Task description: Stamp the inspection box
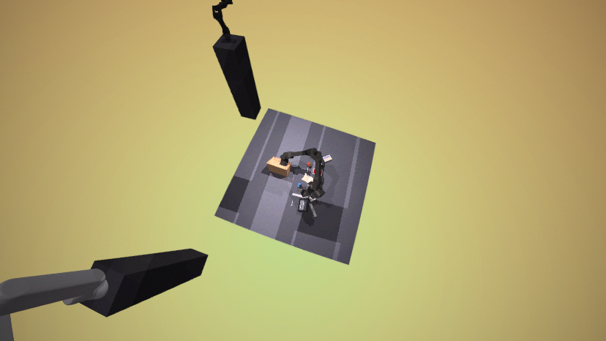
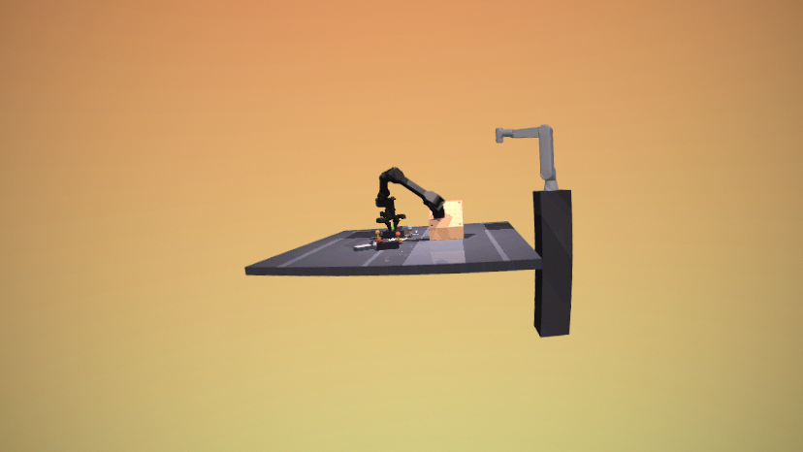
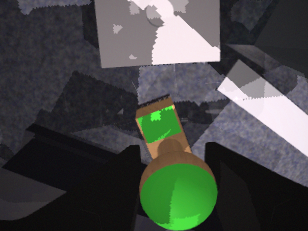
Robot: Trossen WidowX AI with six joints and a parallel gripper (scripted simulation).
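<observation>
My gripper tip is now 10 mm above the green-topped stamp. From my gripper tip the other things lie so: grey block 40 mm ahead, 40 mm to the right, 10 mm below; blue stamp 120 mm behind, 50 mm to the left, 10 mm below; dark flat slab 10 mm behind, 40 mm to the left, 20 mm below.
</observation>
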